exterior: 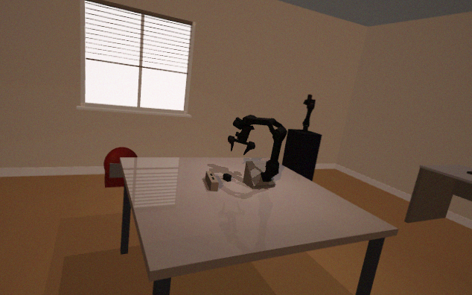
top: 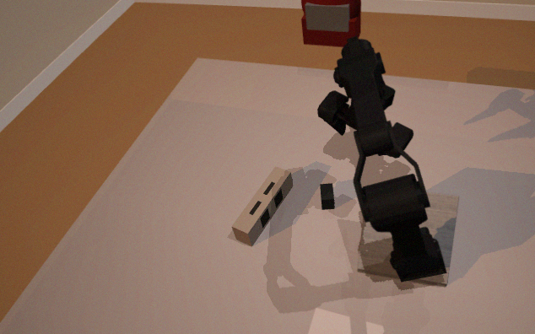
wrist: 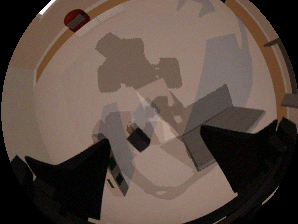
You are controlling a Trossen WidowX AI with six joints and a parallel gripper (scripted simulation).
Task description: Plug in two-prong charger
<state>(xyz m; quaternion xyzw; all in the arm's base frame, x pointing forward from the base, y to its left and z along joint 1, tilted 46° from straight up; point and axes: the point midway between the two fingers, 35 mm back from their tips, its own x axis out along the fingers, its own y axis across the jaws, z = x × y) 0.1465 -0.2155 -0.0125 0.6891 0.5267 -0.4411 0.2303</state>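
Right now my gripper tip is 80 mm short of the black two-prong charger, 20 mm to the right of it and 160 mm above it.
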